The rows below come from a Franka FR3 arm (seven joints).
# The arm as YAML. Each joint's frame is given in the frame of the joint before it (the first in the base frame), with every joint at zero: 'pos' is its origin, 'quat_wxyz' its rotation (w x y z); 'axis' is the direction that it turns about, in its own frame. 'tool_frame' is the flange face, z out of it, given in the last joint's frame.
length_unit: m
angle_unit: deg
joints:
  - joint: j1
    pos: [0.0, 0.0, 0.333]
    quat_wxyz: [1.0, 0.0, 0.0, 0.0]
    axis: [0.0, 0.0, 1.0]
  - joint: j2
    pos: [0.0, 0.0, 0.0]
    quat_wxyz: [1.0, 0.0, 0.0, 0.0]
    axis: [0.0, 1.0, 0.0]
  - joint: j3
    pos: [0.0, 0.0, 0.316]
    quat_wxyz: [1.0, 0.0, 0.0, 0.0]
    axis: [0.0, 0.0, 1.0]
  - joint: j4
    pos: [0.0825, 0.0, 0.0]
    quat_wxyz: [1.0, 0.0, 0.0, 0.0]
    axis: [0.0, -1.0, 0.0]
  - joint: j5
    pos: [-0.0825, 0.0, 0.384]
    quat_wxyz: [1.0, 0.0, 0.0, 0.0]
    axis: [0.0, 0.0, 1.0]
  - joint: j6
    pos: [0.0, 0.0, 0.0]
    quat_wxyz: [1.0, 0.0, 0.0, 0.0]
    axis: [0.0, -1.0, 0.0]
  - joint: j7
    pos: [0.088, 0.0, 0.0]
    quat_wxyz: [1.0, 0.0, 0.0, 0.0]
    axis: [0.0, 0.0, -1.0]
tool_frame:
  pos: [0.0, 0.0, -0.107]
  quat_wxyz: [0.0, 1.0, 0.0, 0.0]
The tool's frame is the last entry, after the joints.
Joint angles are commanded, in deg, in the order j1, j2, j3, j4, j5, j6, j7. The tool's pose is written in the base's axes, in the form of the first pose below.
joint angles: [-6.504 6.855 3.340 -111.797 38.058 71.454 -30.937]
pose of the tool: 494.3 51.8 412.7 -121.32 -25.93 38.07
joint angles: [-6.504 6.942 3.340 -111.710 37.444 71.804 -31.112]
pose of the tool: 495.1 50.5 411.6 -121.97 -26.19 38.01
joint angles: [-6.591 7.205 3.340 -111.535 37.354 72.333 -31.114]
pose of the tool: 497.3 49.2 410.1 -122.35 -25.95 37.58
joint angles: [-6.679 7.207 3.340 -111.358 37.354 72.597 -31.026]
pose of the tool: 498.7 48.2 411.2 -122.66 -25.79 37.14
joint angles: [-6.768 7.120 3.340 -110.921 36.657 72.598 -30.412]
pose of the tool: 499.8 46.1 413.9 -123.66 -25.52 37.33
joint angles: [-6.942 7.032 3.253 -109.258 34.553 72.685 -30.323]
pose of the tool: 504.9 39.5 423.1 -126.24 -26.57 36.64
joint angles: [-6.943 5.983 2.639 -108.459 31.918 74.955 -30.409]
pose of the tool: 510.0 27.9 434.1 -130.81 -27.02 33.60
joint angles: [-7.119 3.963 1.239 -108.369 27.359 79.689 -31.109]
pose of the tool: 515.2 2.7 448.0 -138.48 -27.18 27.86
